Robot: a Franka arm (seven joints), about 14 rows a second.
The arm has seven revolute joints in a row. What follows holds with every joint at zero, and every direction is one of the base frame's. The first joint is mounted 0.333 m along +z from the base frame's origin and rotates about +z. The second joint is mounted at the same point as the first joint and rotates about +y. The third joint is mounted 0.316 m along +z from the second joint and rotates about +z. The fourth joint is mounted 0.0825 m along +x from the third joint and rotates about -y. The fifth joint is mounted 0.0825 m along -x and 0.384 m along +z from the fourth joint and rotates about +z. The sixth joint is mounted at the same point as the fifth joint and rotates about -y. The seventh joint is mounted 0.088 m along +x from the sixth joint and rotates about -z. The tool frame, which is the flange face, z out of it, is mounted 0.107 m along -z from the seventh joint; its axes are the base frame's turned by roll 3.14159, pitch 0 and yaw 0 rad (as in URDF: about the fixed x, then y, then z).
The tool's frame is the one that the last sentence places.
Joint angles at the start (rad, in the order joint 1, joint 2, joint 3, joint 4, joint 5, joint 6, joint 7):
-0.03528, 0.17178, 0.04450, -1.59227, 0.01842, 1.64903, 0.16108
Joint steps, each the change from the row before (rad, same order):
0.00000, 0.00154, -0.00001, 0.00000, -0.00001, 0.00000, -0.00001
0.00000, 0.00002, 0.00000, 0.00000, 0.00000, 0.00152, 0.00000
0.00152, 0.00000, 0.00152, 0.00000, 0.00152, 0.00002, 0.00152
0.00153, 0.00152, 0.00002, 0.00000, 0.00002, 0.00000, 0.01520
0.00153, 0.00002, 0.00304, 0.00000, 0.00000, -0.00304, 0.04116
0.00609, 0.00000, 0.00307, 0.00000, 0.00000, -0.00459, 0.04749
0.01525, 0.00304, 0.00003, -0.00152, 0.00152, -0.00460, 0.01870
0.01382, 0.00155, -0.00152, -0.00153, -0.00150, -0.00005, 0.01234
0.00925, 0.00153, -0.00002, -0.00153, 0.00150, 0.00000, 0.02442
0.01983, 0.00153, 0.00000, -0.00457, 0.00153, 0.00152, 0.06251
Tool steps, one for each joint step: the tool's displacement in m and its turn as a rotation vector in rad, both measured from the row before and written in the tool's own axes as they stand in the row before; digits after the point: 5 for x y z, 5 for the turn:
0.00039, -0.00002, 0.00089, -0.00019, -0.00153, 0.00003
0.00017, -0.00003, -0.00012, 0.00024, 0.00148, 0.00000
-0.00031, -0.00190, 0.00004, 0.00140, -0.00028, -0.00139
0.00023, -0.00095, 0.00090, -0.00035, -0.00152, 0.01370
-0.00080, -0.00253, 0.00034, -0.00063, -0.00310, 0.03661
-0.00169, -0.00515, 0.00054, -0.00172, -0.00454, 0.03838
-0.00232, -0.00897, 0.00315, -0.00289, -0.00916, 0.00376
-0.00178, -0.00705, 0.00186, -0.00421, -0.00239, 0.00014
-0.00138, -0.00550, 0.00177, -0.00073, -0.00326, 0.01545
-0.00362, -0.01146, 0.00330, -0.00293, -0.00445, 0.04313

